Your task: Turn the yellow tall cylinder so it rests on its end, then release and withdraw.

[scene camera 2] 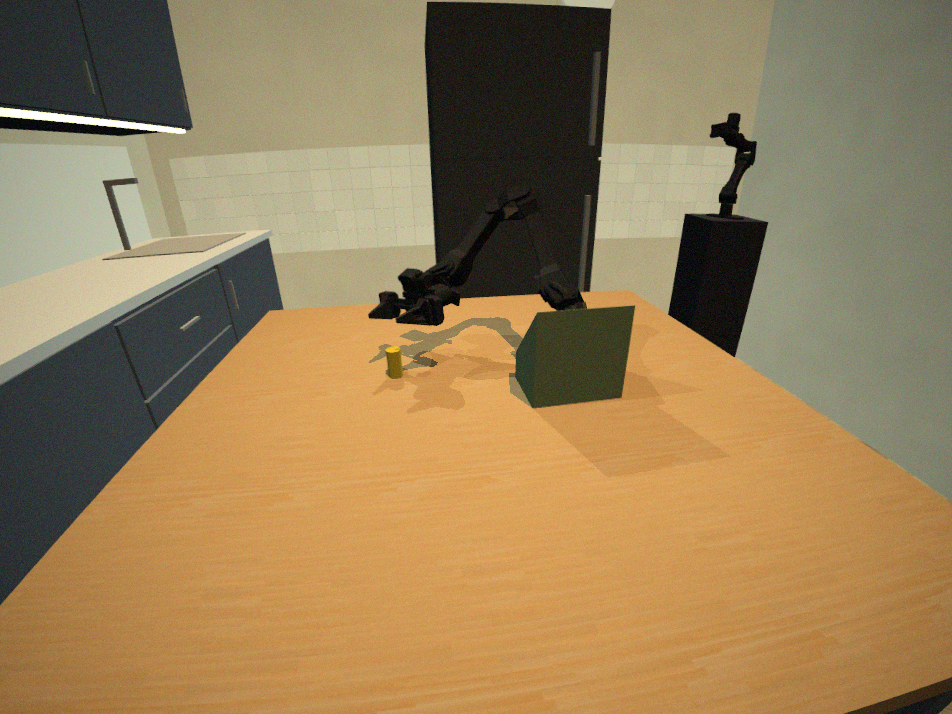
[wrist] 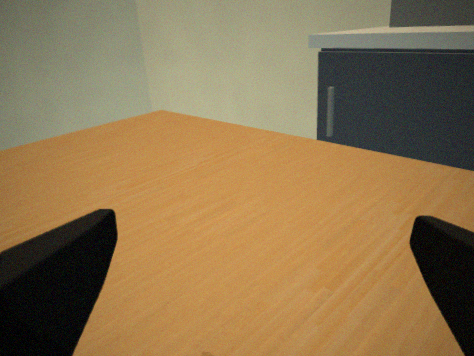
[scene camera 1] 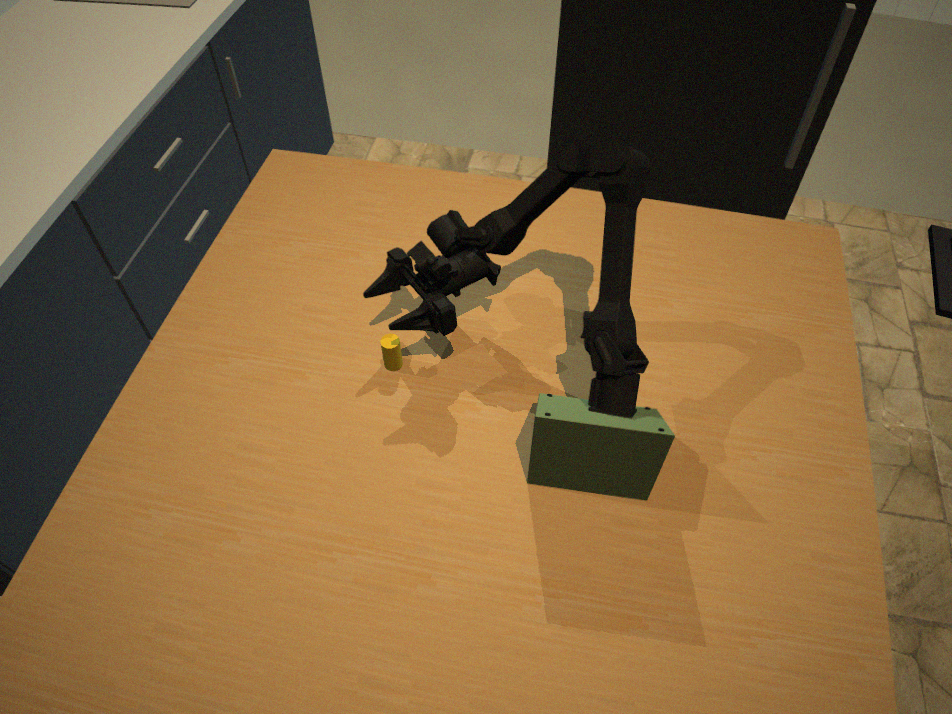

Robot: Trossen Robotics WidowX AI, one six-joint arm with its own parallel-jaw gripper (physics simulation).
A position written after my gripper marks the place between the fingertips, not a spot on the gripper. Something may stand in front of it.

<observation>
In view: my gripper [scene camera 1: 376, 311].
My gripper is seen too in scene camera 2 [scene camera 2: 382, 318] and in the wrist view [wrist: 266, 226].
</observation>
